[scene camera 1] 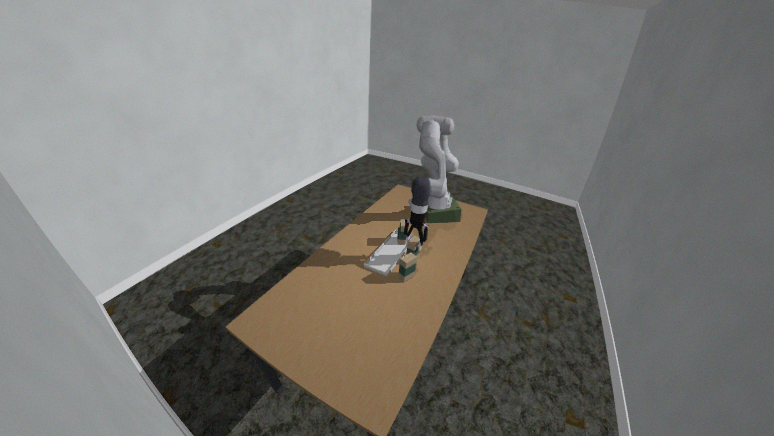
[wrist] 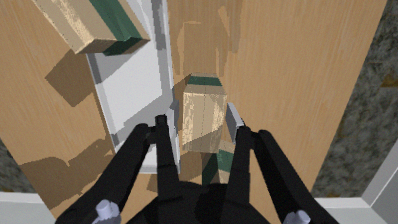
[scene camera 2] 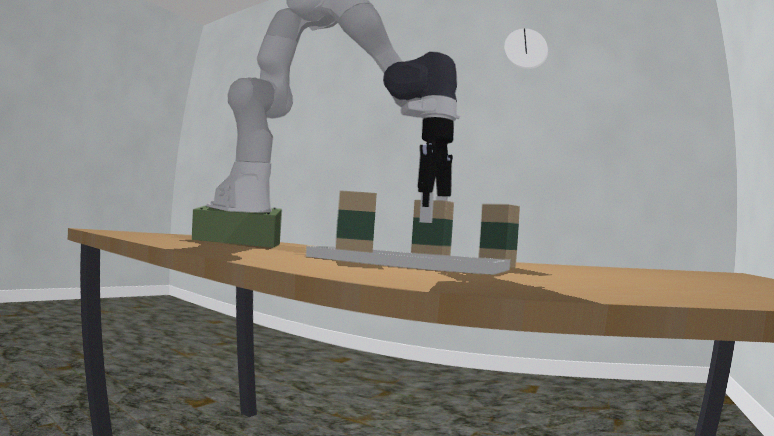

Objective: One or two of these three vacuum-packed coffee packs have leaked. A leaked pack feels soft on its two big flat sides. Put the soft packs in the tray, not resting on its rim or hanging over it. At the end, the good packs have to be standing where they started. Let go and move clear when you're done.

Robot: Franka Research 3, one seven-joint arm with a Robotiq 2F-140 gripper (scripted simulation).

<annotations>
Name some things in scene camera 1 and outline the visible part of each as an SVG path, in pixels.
A tray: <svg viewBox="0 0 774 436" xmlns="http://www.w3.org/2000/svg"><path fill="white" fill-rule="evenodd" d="M398 230L395 230L364 263L364 267L385 276L390 274L400 261L400 258L407 252L406 244L398 245Z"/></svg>
</annotations>
